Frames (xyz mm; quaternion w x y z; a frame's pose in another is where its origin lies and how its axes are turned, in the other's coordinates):
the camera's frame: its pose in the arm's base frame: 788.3 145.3 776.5 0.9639 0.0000 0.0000 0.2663
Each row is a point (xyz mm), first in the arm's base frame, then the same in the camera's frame.
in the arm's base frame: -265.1 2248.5 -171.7
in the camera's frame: 175.7 2345.7 -948.2
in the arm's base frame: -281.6 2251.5 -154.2
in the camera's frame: 163.1 2356.7 -930.7
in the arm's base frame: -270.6 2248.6 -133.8
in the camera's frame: 171.0 2348.6 -910.3
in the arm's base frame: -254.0 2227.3 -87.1
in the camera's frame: 174.4 2321.8 -863.6
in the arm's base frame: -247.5 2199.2 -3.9
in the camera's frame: 165.5 2294.3 -780.4
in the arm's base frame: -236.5 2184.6 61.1
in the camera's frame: 167.4 2276.2 -715.4
